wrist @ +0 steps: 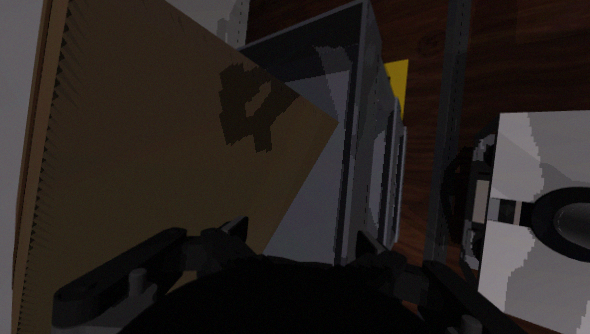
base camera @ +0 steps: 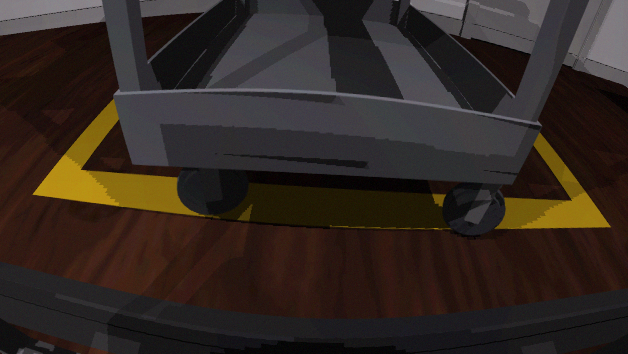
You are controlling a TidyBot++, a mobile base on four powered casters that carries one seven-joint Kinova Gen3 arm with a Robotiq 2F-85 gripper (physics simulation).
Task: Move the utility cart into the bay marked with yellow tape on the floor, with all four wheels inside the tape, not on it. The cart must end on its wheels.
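Frame: origin at the arm's base, x ahead, y left, z up, level; metres.
Seen in the pictures: gripper, fingertip midpoint: [wrist: 301, 235]; arm's base, link origin: [wrist: 586, 224].
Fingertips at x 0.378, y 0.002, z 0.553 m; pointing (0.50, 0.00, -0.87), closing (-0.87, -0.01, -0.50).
Note:
Offsets run from my fingertips to a thing's middle. "pt": to the spot under its first point.
The grey utility cart [base camera: 325, 135] [wrist: 365, 125] stands upright in the base camera view. Its near left wheel @[pt dz -0.895, dx +0.024, dy +0.116 m] [base camera: 212, 192] and near right wheel @[pt dz -0.887, dx +0.015, dy -0.235 m] [base camera: 474, 210] overlap the near strip of the yellow tape [base camera: 135, 191] [wrist: 398, 82]; the right one reaches its outer edge. The far wheels are hidden. A cardboard box @[dz -0.017, dx +0.217, dy -0.042 m] [wrist: 165, 140] rests in the cart's top tray, in the wrist view. My gripper [wrist: 301, 235] is open and empty, seen over the top tray, with the tray's near wall between its fingertips in the image. Contact with the cart cannot be told.
My base's dark front bar [base camera: 310, 332] [wrist: 445, 125] is close to the near tape strip. The white top of my base [wrist: 545, 150] shows at the right of the wrist view. White walls [base camera: 612, 45] stand behind the cart. The tape's side strips run back beside the cart.

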